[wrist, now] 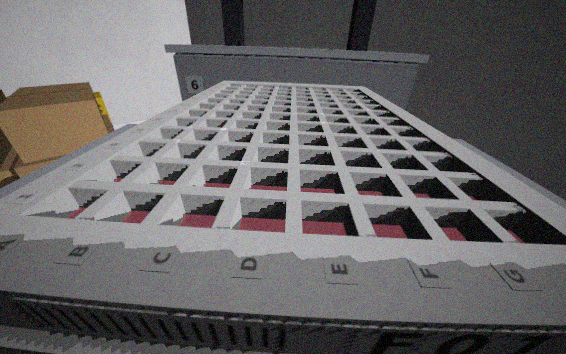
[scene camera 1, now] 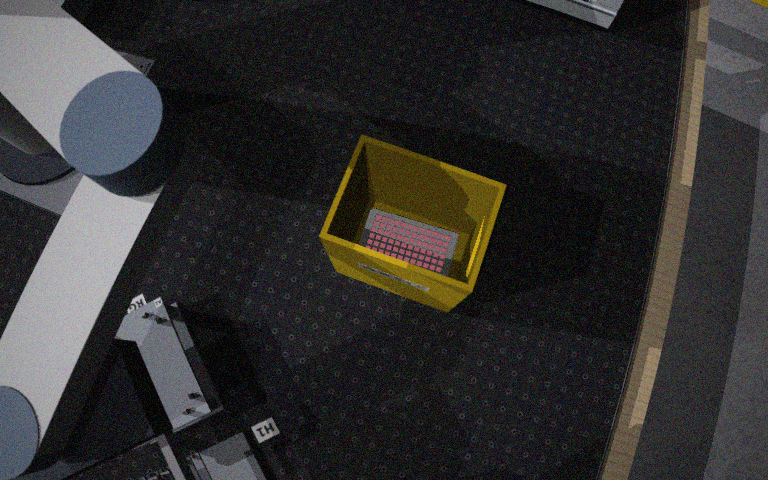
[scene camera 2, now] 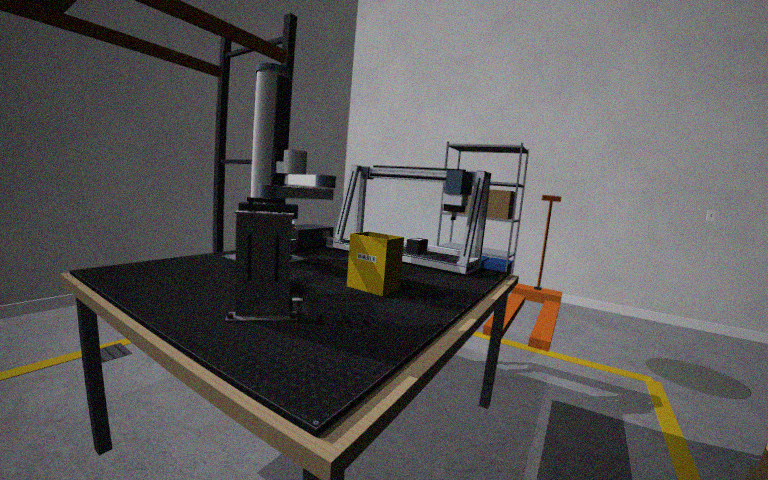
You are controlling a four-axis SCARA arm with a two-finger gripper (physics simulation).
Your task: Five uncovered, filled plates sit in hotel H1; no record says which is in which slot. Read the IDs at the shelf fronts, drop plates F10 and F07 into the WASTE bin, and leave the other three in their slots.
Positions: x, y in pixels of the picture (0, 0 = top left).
A plate F07 shows in scene camera 1 (429, 247); in the wrist view it is out of frame.
